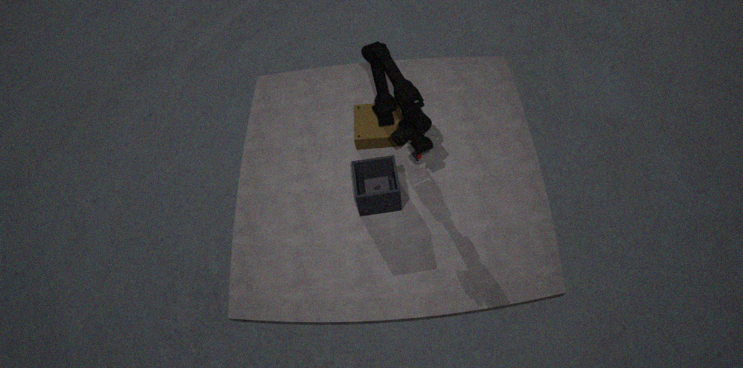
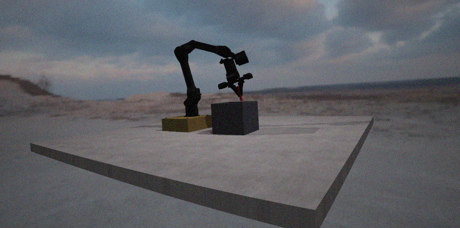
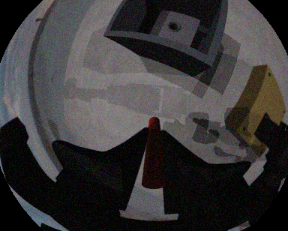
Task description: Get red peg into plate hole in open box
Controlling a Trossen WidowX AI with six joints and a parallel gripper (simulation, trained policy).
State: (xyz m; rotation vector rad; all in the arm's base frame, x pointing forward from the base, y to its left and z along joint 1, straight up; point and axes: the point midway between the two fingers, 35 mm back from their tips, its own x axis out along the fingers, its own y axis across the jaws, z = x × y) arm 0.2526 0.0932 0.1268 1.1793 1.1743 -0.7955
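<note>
Right now my gripper tip is 60 mm short of the grey plate, 170 mm to the left of it and 120 mm above it. The rest, counted from my gripper tip: red peg 20 mm above.
</note>
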